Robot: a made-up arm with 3 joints. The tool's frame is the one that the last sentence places.
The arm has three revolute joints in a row. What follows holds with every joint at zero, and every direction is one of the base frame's.
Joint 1 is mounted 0.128 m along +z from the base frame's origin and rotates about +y.
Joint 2 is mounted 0.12 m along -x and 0.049 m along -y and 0.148 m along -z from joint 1 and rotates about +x.
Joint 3 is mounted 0.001 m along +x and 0.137 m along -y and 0.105 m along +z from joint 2 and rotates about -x.
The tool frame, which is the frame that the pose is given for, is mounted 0.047 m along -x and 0.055 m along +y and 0.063 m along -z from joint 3; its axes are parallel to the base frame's.
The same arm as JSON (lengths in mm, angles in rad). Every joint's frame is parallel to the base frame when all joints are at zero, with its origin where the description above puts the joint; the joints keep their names.
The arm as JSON. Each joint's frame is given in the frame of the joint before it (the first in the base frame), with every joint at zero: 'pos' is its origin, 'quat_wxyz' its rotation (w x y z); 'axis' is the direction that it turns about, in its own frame. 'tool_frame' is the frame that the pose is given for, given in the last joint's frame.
{"length_unit": "mm", "angle_unit": "rad", "joints": [{"joint": "joint 1", "pos": [0.0, 0.0, 128.0], "quat_wxyz": [1.0, 0.0, 0.0, 0.0], "axis": [0.0, 1.0, 0.0]}, {"joint": "joint 2", "pos": [-120.0, -49.0, -148.0], "quat_wxyz": [1.0, 0.0, 0.0, 0.0], "axis": [1.0, 0.0, 0.0]}, {"joint": "joint 3", "pos": [1.0, -137.0, 105.0], "quat_wxyz": [1.0, 0.0, 0.0, 0.0], "axis": [-1.0, 0.0, 0.0]}], "tool_frame": {"pos": [-47.0, 55.0, -63.0], "quat_wxyz": [1.0, 0.0, 0.0, 0.0]}}
